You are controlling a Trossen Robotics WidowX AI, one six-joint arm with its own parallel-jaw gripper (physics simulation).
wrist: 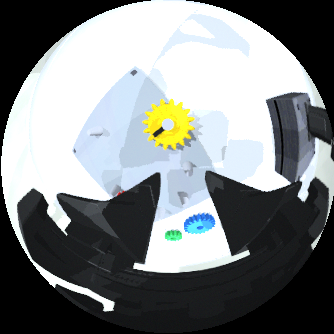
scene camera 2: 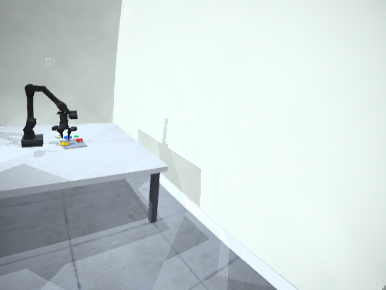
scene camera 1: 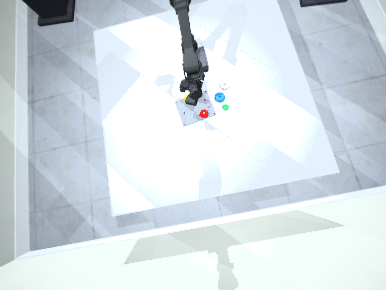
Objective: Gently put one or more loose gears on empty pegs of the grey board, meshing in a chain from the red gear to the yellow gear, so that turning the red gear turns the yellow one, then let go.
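Frame: origin at the arm's base, x right, y down, z ahead, level; centimetres.
Where they show: gripper, fingertip midpoint: (wrist: 182, 175) (scene camera 2: 65, 138); arm's base, origin of the base link: (scene camera 2: 29, 138).
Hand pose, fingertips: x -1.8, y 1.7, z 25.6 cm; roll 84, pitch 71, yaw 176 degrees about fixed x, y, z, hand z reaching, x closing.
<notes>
Things, the pixels of their top centre, and the offset from my fingertips. "*": a spot on its surface instead. Level surfaces: height alone.
- grey board, middle of its top: (wrist: 132, 174) (scene camera 1: 194, 105) (scene camera 2: 72, 140) dx +1.5, dy +0.8, dz +5.3 cm
- yellow gear, middle of its top: (wrist: 167, 124) (scene camera 2: 64, 142) dx +5.0, dy +1.3, dz -0.3 cm
- red gear, surface spot: (scene camera 1: 202, 114) * dx -2.9, dy +1.6, dz +11.0 cm
- blue gear, middle of its top: (wrist: 199, 227) (scene camera 1: 219, 96) dx -14.3, dy +2.2, dz +0.4 cm
- smaller green gear, middle of its top: (wrist: 172, 238) (scene camera 1: 225, 106) (scene camera 2: 76, 135) dx -17.1, dy +2.2, dz +7.2 cm
- white gear, middle of its top: (scene camera 1: 224, 84) dx -18.0, dy +2.2, dz -7.5 cm
- white table, its level: dy +3.9 cm
The grey board (scene camera 1: 192, 119) (scene camera 2: 77, 146) (wrist: 102, 112) lies on the table. The yellow gear (scene camera 1: 186, 98) (scene camera 2: 64, 144) (wrist: 172, 139) is on a board peg, partly hidden by the arm in scene camera 1. The red gear (scene camera 1: 202, 114) (scene camera 2: 79, 140) (wrist: 121, 193) is on the board, mostly behind a finger in the wrist view. Bare pegs show in the wrist view. A blue gear (scene camera 1: 220, 97) (scene camera 2: 68, 137) (wrist: 199, 223), a smaller green gear (scene camera 1: 225, 107) (scene camera 2: 76, 136) (wrist: 173, 235) and a white gear (scene camera 1: 222, 87) lie loose beside the board. My gripper (scene camera 2: 66, 136) (wrist: 182, 175) is open and empty above the board.
The arm's dark base (scene camera 1: 203, 58) (scene camera 2: 32, 141) (wrist: 295, 135) stands on the white table (scene camera 1: 150, 165) (scene camera 2: 115, 155) near the board. A wall (scene camera 2: 260, 125) stands beyond the table in scene camera 2.
</notes>
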